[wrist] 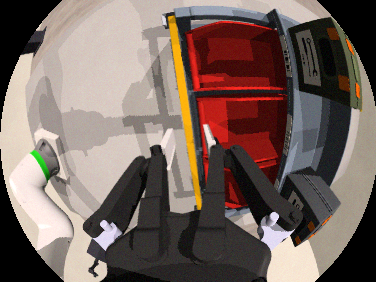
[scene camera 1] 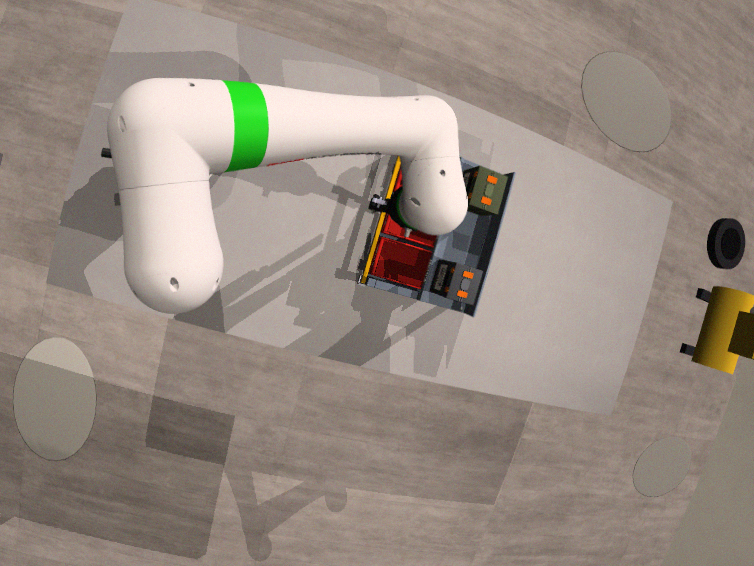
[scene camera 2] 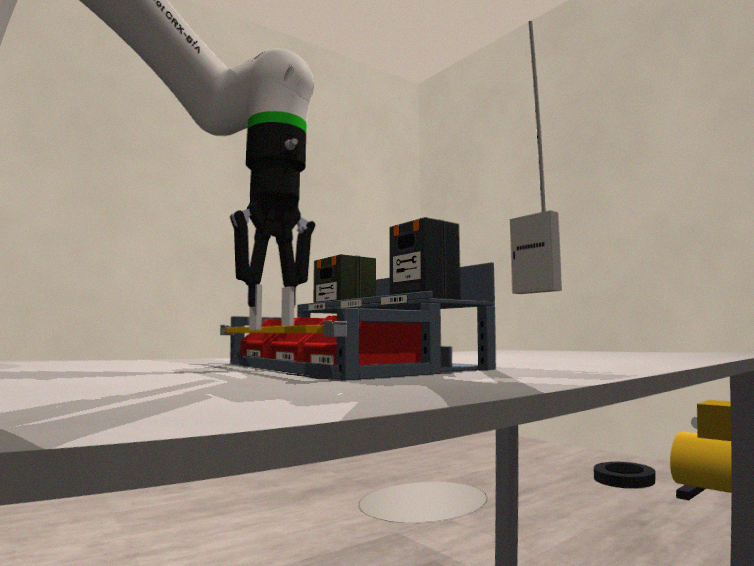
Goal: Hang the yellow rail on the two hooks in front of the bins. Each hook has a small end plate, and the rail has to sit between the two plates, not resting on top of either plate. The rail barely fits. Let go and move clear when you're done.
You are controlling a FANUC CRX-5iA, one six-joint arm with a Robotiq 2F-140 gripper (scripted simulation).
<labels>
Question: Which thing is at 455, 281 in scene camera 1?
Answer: A dark box.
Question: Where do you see a green box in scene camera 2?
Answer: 340, 277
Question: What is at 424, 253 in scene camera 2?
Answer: A dark box.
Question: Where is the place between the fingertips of the gripper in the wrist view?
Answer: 189, 135
</labels>
